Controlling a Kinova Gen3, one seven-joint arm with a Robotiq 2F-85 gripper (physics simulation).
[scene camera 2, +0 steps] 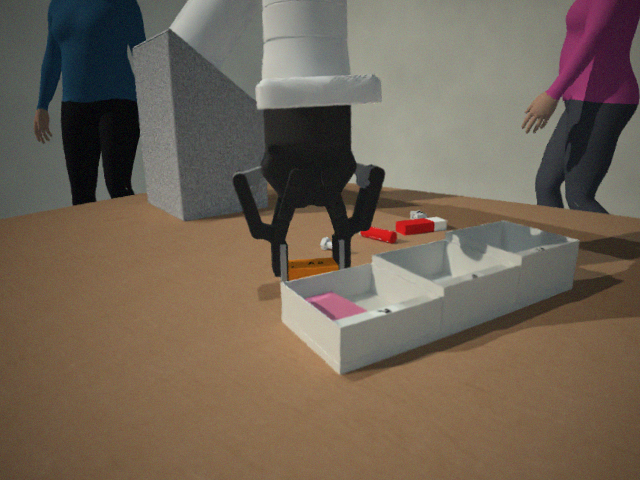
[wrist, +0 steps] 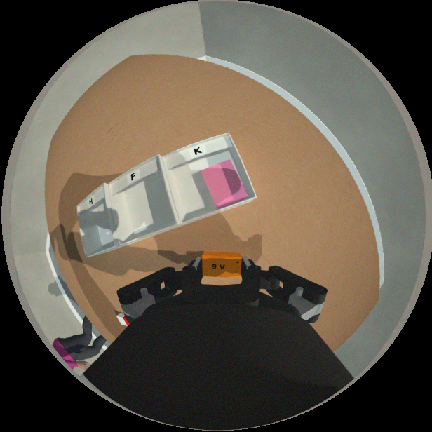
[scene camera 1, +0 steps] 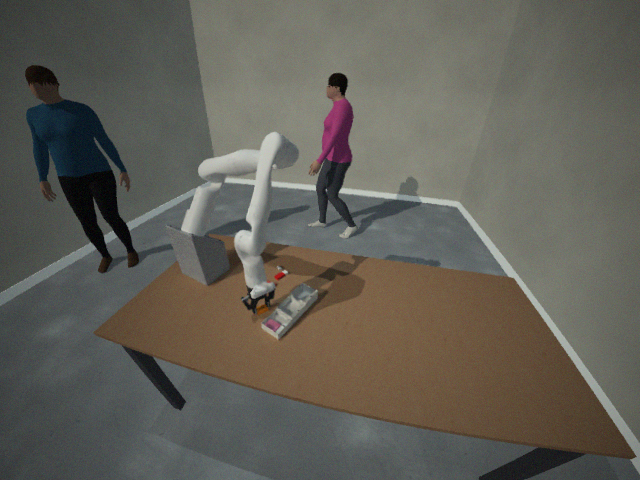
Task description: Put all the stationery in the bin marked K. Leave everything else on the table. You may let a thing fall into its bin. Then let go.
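Seen in the pictures: gripper, fingertip midpoint: (scene camera 1: 261, 310); arm's base, link origin: (scene camera 2: 187, 62) (scene camera 1: 193, 233).
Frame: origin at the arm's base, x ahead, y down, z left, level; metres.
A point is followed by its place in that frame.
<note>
My gripper (scene camera 1: 262, 307) {y 0.232, x 0.340, z -0.178 m} (scene camera 2: 311, 268) {y 0.232, x 0.340, z -0.178 m} (wrist: 221, 263) is shut on an orange 9 V battery (scene camera 1: 263, 310) {y 0.221, x 0.352, z -0.187 m} (scene camera 2: 313, 269) {y 0.218, x 0.350, z -0.189 m} (wrist: 221, 270), low beside bin K. Whether the battery touches the table is hard to tell. Bin K (scene camera 1: 271, 333) {y 0.223, x 0.412, z -0.287 m} (scene camera 2: 392, 335) {y 0.219, x 0.460, z -0.266 m} (wrist: 243, 165) is the near end compartment of a white three-part tray. A pink pad (scene camera 1: 273, 324) {y 0.218, x 0.410, z -0.250 m} (scene camera 2: 336, 305) {y 0.218, x 0.407, z -0.246 m} (wrist: 220, 182) lies in it. A red and white block (scene camera 1: 279, 275) {y 0.222, x 0.365, z 0.032 m} (scene camera 2: 415, 226) {y 0.225, x 0.370, z 0.023 m} (wrist: 124, 320), which looks like an eraser, lies on the table behind the tray, partly hidden in the wrist view.
Bin F (scene camera 2: 480, 299) {y 0.214, x 0.499, z -0.193 m} and bin H (scene camera 2: 547, 273) {y 0.211, x 0.540, z -0.119 m} adjoin bin K. Behind the gripper lie a white bolt (scene camera 2: 325, 243) {y 0.226, x 0.305, z -0.092 m}, a red cylinder (scene camera 2: 378, 234) {y 0.226, x 0.343, z -0.031 m} and a small white item (scene camera 2: 417, 214) {y 0.224, x 0.351, z 0.085 m}. A grey pedestal (scene camera 1: 199, 258) {y 0.079, x 0.047, z -0.069 m} (scene camera 2: 206, 129) {y 0.102, x 0.063, z -0.030 m} stands at the back left. Two people stand beyond the table.
</note>
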